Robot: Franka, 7 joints.
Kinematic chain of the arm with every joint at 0, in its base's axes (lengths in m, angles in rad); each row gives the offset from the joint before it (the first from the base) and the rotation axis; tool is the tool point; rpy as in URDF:
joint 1: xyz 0 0 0.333 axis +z
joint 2: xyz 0 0 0 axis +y
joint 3: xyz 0 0 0.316 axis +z
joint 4: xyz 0.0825 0 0 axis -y
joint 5: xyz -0.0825 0 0.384 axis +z
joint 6: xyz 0 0 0 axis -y
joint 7: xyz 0.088 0 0 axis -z
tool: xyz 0 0 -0.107 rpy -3.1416 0 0
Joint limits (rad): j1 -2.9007..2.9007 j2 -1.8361..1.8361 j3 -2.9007..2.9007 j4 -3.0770..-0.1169 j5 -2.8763..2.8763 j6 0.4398..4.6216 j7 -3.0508..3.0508
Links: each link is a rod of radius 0.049 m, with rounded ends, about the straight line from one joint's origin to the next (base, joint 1, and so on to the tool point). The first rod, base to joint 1, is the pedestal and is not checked.
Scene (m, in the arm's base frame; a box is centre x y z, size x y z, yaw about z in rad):
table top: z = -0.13
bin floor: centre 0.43 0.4 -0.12 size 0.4 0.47 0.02 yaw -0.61
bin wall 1: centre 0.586 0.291 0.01 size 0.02 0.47 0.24 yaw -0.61
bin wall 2: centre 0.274 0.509 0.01 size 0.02 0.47 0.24 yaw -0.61
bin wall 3: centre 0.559 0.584 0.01 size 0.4 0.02 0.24 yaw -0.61
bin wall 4: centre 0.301 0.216 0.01 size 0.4 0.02 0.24 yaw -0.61
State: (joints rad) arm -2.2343 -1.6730 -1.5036 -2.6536 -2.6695 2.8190 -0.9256
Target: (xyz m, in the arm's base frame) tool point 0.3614 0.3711 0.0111
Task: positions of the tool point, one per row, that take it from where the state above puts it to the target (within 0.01 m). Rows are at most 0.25 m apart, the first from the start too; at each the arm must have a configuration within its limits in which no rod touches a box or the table.
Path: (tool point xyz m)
1: -0.3593 0.1587 0.3383
2: -0.3522 0.2029 0.2915
3: -0.3288 0.2574 0.2585
4: -0.2920 0.3170 0.2455
5: -0.2466 0.3751 0.2567
6: -0.0607 0.4652 0.2385
7: 0.1564 0.4666 0.2354
8: 0.3614 0.3711 0.2496
9: 0.3746 0.3770 0.1762
10: 0.3753 0.3772 0.0958
11: 0.3614 0.3711 0.0111

